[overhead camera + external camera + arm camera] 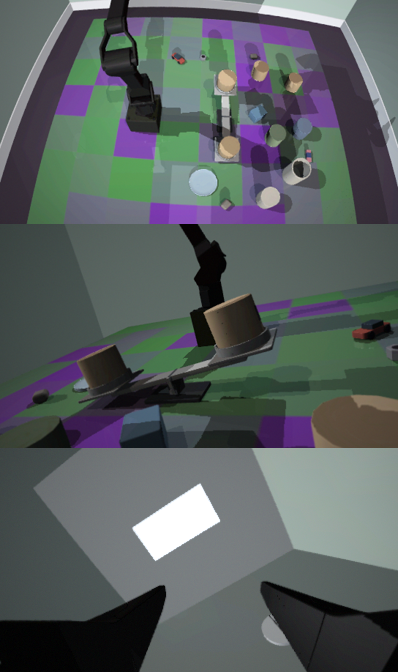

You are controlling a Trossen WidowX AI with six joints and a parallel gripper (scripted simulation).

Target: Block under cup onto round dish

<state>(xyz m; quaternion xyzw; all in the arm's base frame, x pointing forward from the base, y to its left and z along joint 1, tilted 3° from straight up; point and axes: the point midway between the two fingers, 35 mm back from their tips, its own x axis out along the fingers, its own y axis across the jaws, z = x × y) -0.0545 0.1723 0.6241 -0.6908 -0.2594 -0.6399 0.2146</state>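
Right now the grey-green block is 41 cm ahead of my gripper tip, 23 cm to the right of it and 71 cm below it. From my gripper tip the other things lie so: blue block 50 cm ahead, 5 cm to the right, 73 cm below; balance 38 cm ahead, 10 cm to the right, 71 cm below; pale blue round dish 35 cm ahead, 37 cm to the right, 74 cm below.
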